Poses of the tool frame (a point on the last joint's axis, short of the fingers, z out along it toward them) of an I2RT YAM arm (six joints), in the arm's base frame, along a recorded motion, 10 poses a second.
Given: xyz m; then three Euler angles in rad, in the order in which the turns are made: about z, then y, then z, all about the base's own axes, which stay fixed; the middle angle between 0 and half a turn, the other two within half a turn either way.
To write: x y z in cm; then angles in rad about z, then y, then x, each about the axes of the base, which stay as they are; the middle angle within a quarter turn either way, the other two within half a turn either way. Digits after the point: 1 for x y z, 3 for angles.
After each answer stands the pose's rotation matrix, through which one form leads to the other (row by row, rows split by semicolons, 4 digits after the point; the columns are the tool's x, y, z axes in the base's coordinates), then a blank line. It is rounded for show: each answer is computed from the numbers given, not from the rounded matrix.
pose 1, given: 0.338, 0.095, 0.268, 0.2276, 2.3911, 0.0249
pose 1, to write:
33.8, 9.5, 26.8, -2.948, 0.750, -3.118
-0.7179 0.1407 0.6818; 0.2078 0.9780 0.0170; -0.6644 0.1539 -0.7314

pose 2, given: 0.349, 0.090, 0.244, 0.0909, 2.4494, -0.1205
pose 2, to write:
34.9, 9.0, 24.4, -2.895, 0.686, 3.042
-0.7502 0.1891 0.6336; 0.1823 0.9802 -0.0767; -0.6356 0.0579 -0.7698

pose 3, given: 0.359, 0.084, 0.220, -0.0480, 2.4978, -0.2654
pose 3, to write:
35.9, 8.4, 22.0, -2.862, 0.618, 2.947
-0.7835 0.2250 0.5792; 0.1632 0.9739 -0.1574; -0.5995 -0.0288 -0.7998

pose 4, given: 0.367, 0.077, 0.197, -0.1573, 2.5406, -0.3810
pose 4, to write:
36.7, 7.7, 19.7, -2.847, 0.553, 2.892
-0.8144 0.2473 0.5249; 0.1575 0.9649 -0.2103; -0.5585 -0.0886 -0.8248

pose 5, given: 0.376, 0.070, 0.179, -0.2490, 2.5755, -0.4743
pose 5, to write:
37.6, 7.0, 17.9, -2.844, 0.497, 2.859
-0.8402 0.2576 0.4771; 0.1543 0.9572 -0.2450; -0.5198 -0.1322 -0.8440

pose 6, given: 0.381, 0.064, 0.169, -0.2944, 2.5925, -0.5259
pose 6, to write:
38.1, 6.4, 16.9, -2.839, 0.468, 2.844
-0.8517 0.2663 0.4514; 0.1588 0.9519 -0.2620; -0.4995 -0.1514 -0.8530

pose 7, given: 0.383, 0.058, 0.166, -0.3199, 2.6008, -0.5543
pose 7, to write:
38.3, 5.8, 16.6, -2.836, 0.453, 2.835
-0.8575 0.2704 0.4377; 0.1610 0.9490 -0.2710; -0.4887 -0.1619 -0.8573

